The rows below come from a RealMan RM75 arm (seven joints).
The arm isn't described. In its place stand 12 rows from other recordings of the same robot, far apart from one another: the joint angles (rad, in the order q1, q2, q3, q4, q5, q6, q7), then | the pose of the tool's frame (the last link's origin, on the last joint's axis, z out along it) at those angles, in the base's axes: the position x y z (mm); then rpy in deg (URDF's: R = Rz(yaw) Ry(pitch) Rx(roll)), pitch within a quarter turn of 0, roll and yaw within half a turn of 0.
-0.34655, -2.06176, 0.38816, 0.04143, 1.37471, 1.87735, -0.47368 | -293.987 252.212 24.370 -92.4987 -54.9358 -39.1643
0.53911, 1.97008, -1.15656, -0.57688, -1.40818, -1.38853, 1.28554 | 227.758 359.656 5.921 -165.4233 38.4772 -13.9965
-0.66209, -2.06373, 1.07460, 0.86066, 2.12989, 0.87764, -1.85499 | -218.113 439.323 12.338 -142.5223 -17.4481 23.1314
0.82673, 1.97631, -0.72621, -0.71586, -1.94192, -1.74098, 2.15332 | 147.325 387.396 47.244 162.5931 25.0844 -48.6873
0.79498, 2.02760, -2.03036, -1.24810, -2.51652, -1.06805, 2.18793 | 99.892 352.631 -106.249 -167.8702 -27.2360 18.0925
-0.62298, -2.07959, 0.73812, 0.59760, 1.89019, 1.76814, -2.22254 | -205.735 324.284 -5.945 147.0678 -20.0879 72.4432
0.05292, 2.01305, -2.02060, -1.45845, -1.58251, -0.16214, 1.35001 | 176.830 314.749 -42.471 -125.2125 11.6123 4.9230
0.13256, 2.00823, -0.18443, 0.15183, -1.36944, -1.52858, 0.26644 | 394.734 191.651 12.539 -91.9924 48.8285 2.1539
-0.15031, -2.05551, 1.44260, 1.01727, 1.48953, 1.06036, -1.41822 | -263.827 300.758 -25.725 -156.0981 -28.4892 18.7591
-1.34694, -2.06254, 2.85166, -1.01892, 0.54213, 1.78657, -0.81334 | -188.092 397.740 84.053 -176.8905 20.5441 -8.9060
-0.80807, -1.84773, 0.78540, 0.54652, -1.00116, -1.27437, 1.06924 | -238.613 437.510 68.136 -165.4001 -23.7464 48.9029
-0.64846, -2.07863, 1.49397, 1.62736, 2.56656, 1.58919, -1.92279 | -97.828 349.195 9.175 -165.0293 24.4166 -12.8069
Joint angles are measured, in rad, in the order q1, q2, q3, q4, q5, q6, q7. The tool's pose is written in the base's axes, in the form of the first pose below.
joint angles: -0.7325, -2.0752, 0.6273, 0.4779, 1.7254, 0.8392, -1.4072
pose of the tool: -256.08 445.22 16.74 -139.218 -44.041 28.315
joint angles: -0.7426, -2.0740, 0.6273, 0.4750, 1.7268, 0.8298, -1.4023
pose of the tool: -253.32 448.09 16.93 -138.655 -43.688 27.681
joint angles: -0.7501, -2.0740, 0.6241, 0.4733, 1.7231, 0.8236, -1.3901
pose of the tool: -250.97 450.35 17.55 -137.865 -43.538 26.760
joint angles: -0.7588, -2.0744, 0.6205, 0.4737, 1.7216, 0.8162, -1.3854
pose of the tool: -248.06 453.07 18.46 -137.214 -43.562 26.091
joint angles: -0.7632, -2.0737, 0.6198, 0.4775, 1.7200, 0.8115, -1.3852
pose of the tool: -246.29 455.05 20.27 -136.635 -43.622 25.559
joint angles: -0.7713, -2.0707, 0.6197, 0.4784, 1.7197, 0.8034, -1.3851
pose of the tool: -243.94 458.06 22.45 -135.944 -43.516 24.951
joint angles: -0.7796, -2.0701, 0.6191, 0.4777, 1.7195, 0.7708, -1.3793
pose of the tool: -244.32 461.88 24.43 -134.108 -43.062 24.522
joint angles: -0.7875, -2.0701, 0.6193, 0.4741, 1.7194, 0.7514, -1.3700
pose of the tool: -243.44 464.39 24.53 -133.069 -42.529 24.049
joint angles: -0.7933, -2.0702, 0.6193, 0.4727, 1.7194, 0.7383, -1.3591
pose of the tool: -242.50 466.29 24.85 -132.153 -41.970 23.407
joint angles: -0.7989, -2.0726, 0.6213, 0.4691, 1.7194, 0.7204, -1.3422
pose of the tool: -241.97 467.70 23.44 -131.187 -41.061 22.803
